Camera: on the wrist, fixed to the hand. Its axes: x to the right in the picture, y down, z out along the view.
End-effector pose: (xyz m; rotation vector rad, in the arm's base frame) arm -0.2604 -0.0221 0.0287 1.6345 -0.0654 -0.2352
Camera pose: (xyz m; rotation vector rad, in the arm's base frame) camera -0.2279 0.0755 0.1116 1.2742 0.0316 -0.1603
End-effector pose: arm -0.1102 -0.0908 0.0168 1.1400 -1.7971 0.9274
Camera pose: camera -0.1585 0.0269 0.0524 0.8470 -1.8136 0.6045
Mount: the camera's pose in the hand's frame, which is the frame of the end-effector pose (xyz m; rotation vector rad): 0.0044 0.0776 -0.1068 -0.3692 0.0827 0.0103
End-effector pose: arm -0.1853 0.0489 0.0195 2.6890 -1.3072 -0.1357
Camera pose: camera -0.2271 0.0081 0.1380 2.3511 -1.1431 -0.2365
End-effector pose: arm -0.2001 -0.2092 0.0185 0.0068 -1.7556 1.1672
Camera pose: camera -0.1635 -0.0907 -0.0270 -0.2679 -1.8737 0.8238
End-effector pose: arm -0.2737 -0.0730 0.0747 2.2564 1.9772 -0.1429
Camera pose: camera -0.1983 -0.0609 0.1825 2.0609 1.8459 0.2971
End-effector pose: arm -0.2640 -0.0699 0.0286 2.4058 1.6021 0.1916
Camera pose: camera -0.2192 -0.0806 0.1524 2.1454 1.4385 0.5442
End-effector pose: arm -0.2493 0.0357 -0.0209 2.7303 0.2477 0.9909
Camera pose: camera -0.3089 -0.0214 0.0822 2.3631 0.0559 1.0369
